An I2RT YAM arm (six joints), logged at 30 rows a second.
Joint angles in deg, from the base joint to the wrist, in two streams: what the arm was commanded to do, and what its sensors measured. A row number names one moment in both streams.
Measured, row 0: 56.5 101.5 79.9 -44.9 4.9 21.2
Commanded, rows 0 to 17: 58.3 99.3 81.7 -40.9 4.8 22.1; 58.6 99.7 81.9 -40.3 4.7 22.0; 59.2 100.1 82.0 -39.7 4.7 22.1; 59.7 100.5 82.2 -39.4 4.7 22.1; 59.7 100.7 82.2 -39.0 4.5 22.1; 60.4 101.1 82.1 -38.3 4.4 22.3; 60.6 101.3 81.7 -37.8 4.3 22.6; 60.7 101.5 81.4 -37.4 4.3 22.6; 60.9 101.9 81.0 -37.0 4.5 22.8; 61.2 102.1 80.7 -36.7 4.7 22.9; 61.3 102.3 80.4 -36.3 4.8 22.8; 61.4 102.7 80.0 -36.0 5.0 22.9; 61.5 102.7 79.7 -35.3 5.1 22.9; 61.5 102.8 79.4 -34.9 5.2 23.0; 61.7 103.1 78.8 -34.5 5.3 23.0; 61.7 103.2 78.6 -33.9 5.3 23.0; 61.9 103.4 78.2 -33.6 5.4 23.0; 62.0 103.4 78.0 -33.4 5.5 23.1
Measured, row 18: 61.4 102.2 79.0 -36.5 4.5 22.5
